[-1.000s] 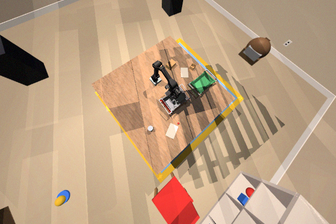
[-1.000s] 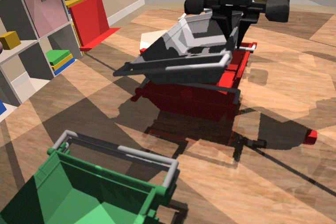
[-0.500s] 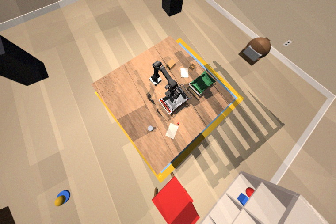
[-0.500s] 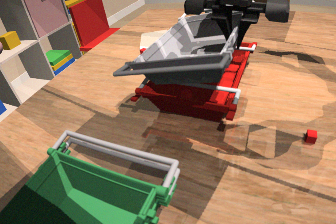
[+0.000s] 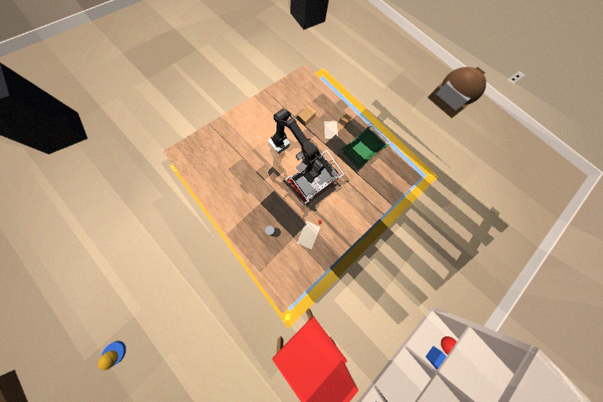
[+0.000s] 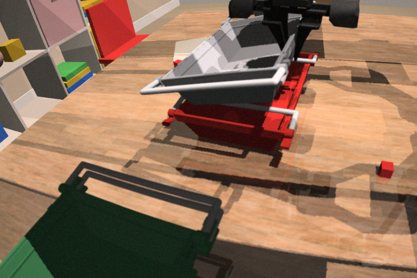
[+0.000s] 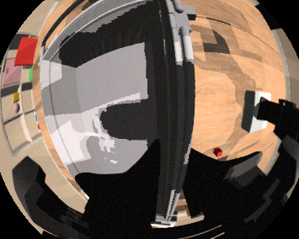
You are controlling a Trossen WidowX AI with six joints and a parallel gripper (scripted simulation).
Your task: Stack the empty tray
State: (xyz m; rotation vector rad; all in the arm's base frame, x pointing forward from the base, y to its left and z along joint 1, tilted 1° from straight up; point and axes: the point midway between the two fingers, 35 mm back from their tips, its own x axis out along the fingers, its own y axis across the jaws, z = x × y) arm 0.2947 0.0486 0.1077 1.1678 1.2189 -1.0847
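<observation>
My gripper tip is 8 cm short of the grey tray, 1 cm to the right of it and 2 cm below it. The rest, counted from my gripper tip: grey cylinder: 21 cm ahead, 39 cm to the right, 7 cm below.
</observation>
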